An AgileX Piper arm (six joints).
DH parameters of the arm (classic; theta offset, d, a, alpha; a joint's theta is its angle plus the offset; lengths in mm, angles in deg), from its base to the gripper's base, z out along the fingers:
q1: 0 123 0 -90
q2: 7.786 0 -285.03 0
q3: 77.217 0 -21.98 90
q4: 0 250.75 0 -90
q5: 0 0 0 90
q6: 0 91 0 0
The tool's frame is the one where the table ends.
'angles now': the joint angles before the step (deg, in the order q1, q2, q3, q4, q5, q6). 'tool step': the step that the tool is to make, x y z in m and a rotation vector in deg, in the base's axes. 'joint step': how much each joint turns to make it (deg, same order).
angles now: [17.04 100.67 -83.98 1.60 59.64 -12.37]
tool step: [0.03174 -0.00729 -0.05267 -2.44 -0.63 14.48]
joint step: [-3.05 8.08 0.53 4.09 -7.53 -20.16]
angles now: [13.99 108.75 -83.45 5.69 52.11 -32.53]
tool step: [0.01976 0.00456 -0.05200 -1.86 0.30 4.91]
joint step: [0.00 7.72 0.00 0.31 -6.56 -5.93]
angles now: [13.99 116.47 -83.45 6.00 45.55 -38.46]
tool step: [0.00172 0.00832 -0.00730 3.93 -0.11 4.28]
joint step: [0.00 1.24 0.00 7.18 -1.33 -8.33]
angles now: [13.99 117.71 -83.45 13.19 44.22 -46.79]
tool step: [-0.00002 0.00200 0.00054 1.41 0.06 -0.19]
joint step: [0.00 0.00 0.00 1.88 -0.14 -0.81]
